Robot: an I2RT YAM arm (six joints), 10 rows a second.
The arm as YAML. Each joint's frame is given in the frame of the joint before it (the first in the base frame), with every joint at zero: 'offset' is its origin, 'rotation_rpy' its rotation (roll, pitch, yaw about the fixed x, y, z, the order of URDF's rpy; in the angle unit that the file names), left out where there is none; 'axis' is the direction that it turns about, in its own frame. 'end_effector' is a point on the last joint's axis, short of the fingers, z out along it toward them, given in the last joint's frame.
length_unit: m
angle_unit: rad
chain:
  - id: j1
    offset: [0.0, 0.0, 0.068]
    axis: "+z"
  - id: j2
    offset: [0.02, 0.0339, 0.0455]
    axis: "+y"
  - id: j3
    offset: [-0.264, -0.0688, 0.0]
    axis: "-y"
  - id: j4
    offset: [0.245, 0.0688, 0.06]
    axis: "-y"
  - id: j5
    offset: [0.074, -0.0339, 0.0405]
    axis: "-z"
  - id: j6
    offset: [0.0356, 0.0, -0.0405]
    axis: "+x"
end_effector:
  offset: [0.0, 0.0, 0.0]
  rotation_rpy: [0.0, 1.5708, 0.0]
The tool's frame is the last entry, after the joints.
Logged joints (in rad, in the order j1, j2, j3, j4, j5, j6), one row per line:
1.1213, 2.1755, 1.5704, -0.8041, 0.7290, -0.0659
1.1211, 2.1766, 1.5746, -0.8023, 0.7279, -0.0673
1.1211, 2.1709, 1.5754, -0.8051, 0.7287, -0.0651
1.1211, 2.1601, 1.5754, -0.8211, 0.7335, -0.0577
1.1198, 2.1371, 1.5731, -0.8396, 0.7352, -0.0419
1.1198, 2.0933, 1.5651, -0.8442, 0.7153, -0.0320
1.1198, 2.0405, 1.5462, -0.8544, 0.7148, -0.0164
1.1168, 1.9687, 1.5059, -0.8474, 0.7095, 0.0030
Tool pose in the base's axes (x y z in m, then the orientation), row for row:
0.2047, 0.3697, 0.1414, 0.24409, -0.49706, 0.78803, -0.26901
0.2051, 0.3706, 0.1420, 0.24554, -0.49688, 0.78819, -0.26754
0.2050, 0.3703, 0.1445, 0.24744, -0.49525, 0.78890, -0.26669
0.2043, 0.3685, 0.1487, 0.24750, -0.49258, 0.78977, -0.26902
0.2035, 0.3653, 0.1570, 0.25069, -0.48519, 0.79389, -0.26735
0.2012, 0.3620, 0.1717, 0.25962, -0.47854, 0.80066, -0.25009
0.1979, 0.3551, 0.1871, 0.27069, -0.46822, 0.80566, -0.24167
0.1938, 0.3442, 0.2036, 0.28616, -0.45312, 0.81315, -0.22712
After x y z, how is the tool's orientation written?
As a quaternion, w x y z.
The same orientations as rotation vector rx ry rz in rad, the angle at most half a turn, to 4 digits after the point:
-1.3575, 2.1521, -0.7347
-1.3560, 2.1510, -0.7301
-1.3502, 2.1508, -0.7271
-1.3429, 2.1531, -0.7334
-1.3206, 2.1608, -0.7277
-1.2965, 2.1692, -0.6776
-1.2614, 2.1704, -0.6510
-1.2112, 2.1735, -0.6071

